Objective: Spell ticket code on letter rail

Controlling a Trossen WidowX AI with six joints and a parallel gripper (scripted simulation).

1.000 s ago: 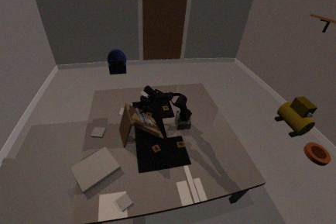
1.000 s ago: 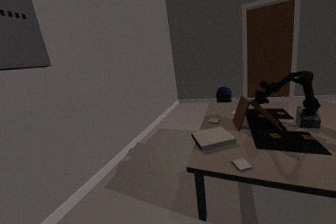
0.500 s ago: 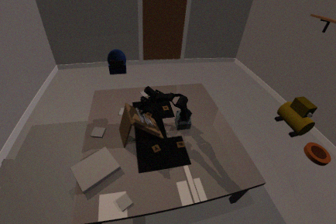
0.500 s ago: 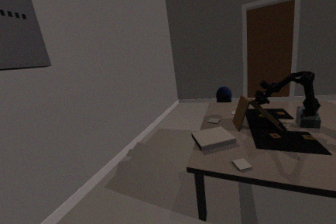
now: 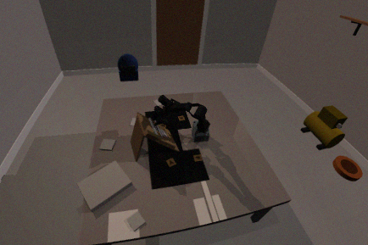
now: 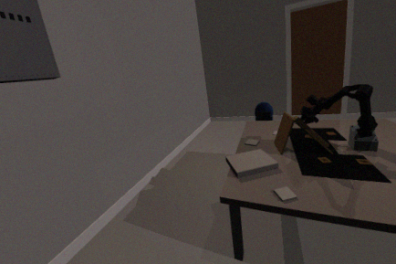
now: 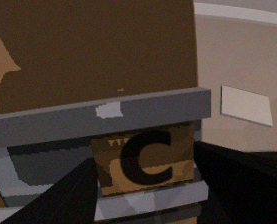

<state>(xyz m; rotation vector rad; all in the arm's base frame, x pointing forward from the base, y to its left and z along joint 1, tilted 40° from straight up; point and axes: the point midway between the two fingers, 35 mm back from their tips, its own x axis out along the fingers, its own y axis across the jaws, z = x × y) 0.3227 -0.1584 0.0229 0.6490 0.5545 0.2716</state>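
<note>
Now: the white ticket 6 cm behind my gripper tip, 6 cm to the left of it and 7 cm below it. Round my gripper tip: tan letter tile (right at my gripper tip); then black mat (16 cm behind, 8 cm to the left, 16 cm below); then pad (37 cm ahead, 1 cm to the right, 16 cm below).
</note>
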